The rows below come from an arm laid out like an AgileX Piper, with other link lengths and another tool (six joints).
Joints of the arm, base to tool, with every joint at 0 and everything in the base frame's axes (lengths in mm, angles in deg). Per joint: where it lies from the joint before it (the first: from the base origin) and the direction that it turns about. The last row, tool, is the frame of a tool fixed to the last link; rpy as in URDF.
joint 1: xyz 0 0 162.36 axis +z
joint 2: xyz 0 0 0 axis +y
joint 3: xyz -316.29 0 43.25 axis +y
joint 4: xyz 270.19 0 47.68 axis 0.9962 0 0.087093
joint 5: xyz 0 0 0 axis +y
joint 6: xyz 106.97 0 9.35 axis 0.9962 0 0.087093
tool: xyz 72.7 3 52.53 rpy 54.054 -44.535 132.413
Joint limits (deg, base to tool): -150..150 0..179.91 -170..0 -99.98..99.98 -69.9..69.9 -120..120
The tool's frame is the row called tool.
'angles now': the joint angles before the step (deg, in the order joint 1, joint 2, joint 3, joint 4, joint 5, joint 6). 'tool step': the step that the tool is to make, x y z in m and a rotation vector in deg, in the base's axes. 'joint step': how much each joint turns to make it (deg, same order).
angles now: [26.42 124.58 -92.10 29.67 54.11 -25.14]
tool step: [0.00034 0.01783 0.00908 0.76 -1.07 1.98]
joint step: [1.51 0.92 -3.27 -0.10 1.16 0.09]
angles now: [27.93 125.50 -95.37 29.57 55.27 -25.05]
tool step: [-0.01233 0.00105 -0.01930 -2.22 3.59 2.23]
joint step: [0.54 1.69 -0.16 -1.02 3.03 0.09]
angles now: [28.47 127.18 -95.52 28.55 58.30 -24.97]
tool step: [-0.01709 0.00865 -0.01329 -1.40 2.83 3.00]
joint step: [1.44 1.19 0.02 -0.36 2.41 -0.41]
